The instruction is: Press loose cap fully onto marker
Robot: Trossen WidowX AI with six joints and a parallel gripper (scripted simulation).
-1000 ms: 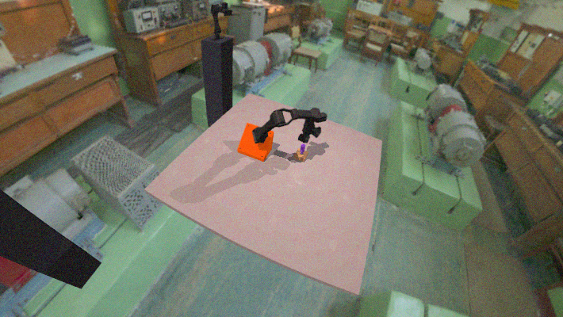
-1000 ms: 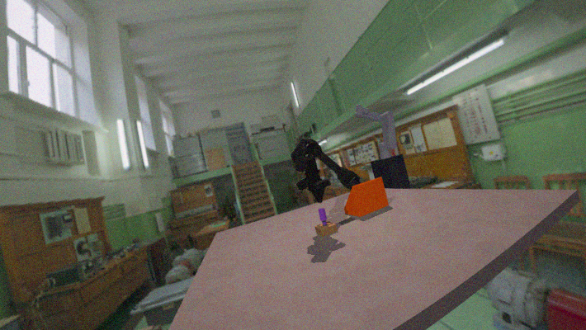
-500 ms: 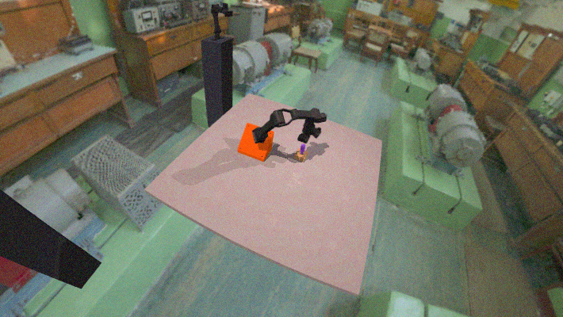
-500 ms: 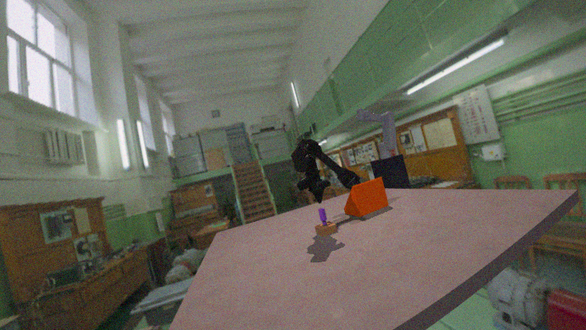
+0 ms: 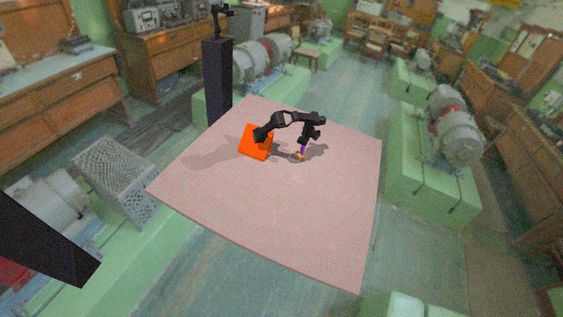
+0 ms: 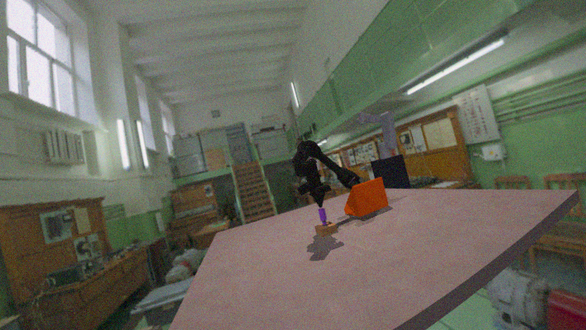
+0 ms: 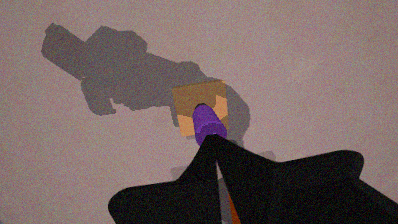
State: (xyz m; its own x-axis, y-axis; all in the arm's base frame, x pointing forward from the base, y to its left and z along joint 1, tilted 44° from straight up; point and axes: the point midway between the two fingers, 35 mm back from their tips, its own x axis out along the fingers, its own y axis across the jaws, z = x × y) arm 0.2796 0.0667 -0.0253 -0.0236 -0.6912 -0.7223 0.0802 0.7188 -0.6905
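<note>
My gripper tip is 30 mm above the purple cap.
</note>
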